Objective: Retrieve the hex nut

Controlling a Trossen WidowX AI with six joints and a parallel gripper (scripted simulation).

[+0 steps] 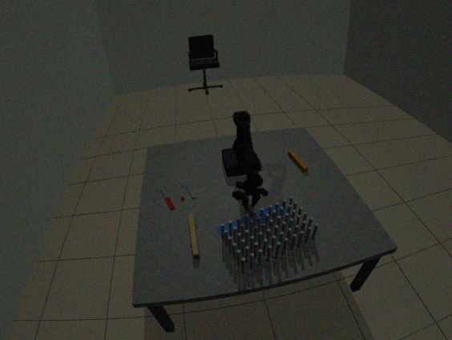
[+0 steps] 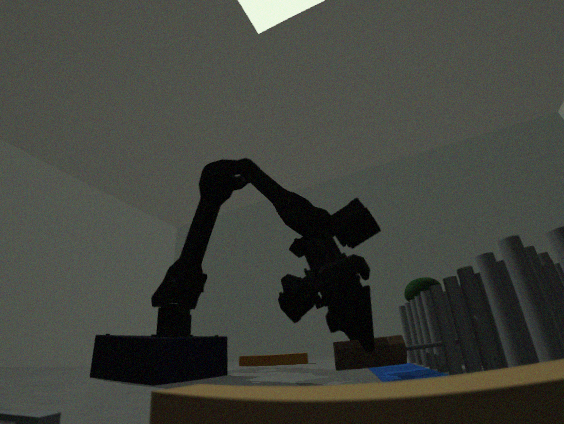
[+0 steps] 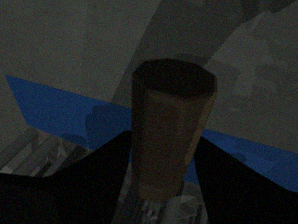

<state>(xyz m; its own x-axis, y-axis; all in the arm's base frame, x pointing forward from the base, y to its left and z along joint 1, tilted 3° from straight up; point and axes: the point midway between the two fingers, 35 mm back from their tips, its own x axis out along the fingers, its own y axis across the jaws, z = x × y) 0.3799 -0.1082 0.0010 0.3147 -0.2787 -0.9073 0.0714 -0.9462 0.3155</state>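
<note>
Right now the blue taped strip is 5 cm ahead of my gripper tip, 1 cm to the left of it and 3 cm below it. Round my gripper tip: red-handled tool (29 cm behind, 39 cm to the right, 3 cm below); orange block (29 cm behind, 49 cm to the left, 2 cm below); red ball (25 cm behind, 30 cm to the right, 3 cm below).
</note>
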